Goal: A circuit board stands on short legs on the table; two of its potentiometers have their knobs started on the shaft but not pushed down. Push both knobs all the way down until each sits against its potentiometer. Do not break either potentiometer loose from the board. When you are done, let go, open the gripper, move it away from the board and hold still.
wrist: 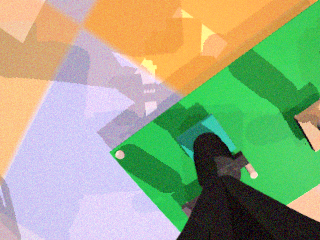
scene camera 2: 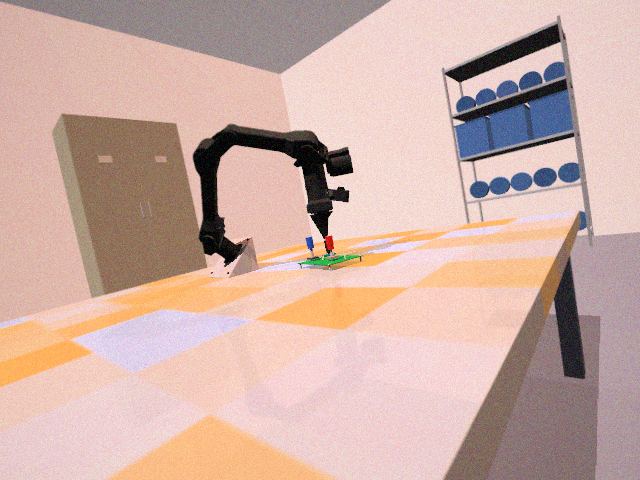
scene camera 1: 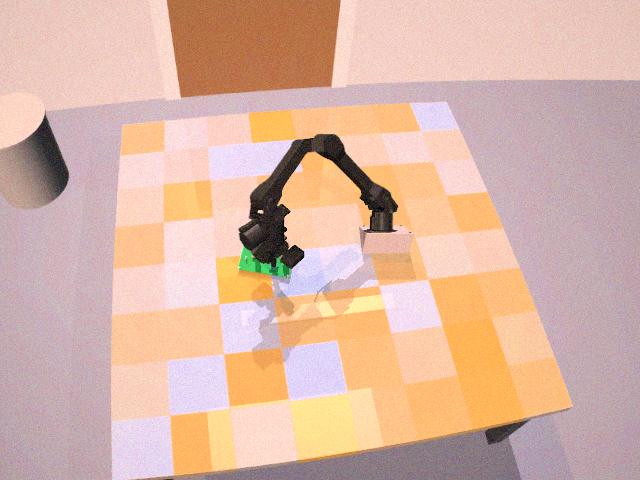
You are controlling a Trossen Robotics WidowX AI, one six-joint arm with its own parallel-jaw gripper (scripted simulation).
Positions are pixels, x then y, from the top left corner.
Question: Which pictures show the gripper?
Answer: The wrist view, scene camera 2 and scene camera 1: all of them.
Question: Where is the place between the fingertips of the gripper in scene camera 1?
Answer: At 274,257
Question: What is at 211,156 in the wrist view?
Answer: A black knob.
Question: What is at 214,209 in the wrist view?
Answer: The gripper.
